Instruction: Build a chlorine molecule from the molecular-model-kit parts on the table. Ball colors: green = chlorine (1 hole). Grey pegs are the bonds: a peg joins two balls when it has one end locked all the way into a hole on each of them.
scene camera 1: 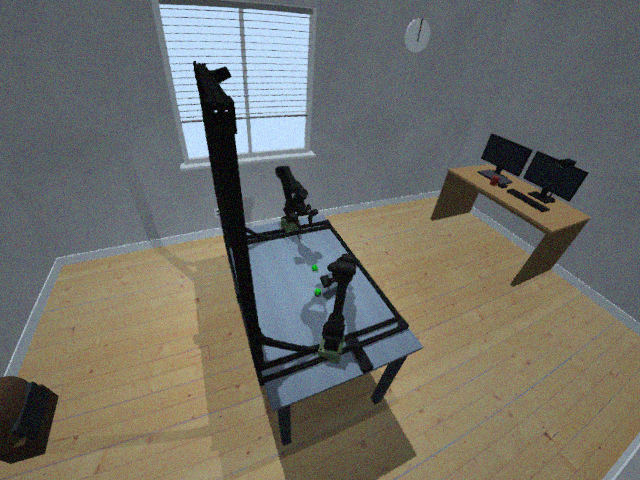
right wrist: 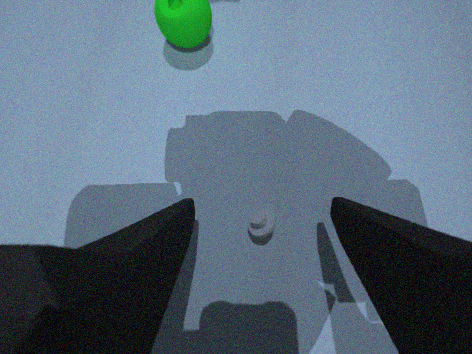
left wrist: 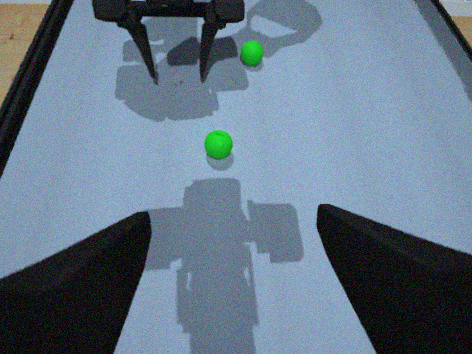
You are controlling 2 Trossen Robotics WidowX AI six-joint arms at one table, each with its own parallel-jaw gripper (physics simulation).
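Note:
One green ball (scene camera 1: 314, 267) (left wrist: 218, 144) (right wrist: 185, 20) lies on the table between the two arms, with a hole on its upper side. A second green ball (scene camera 1: 317, 292) (left wrist: 252, 53) lies nearer the right arm's base. The balls are apart. A small grey peg (right wrist: 261, 226) appears to stand on end on the table, between and below the right fingers; it is barely visible in the left wrist view. My right gripper (left wrist: 177, 77) (right wrist: 261, 206) is open and empty, pointing down over the peg. My left gripper (left wrist: 234, 218) is open and empty, away from both balls.
The table (scene camera 1: 279, 310) has black frame rails along its edges. A tall black post (scene camera 1: 227, 191) stands at its left side in the scene view. The shadows of both arms fall across the table top. A wooden desk (scene camera 1: 516, 201) with monitors stands apart at the right.

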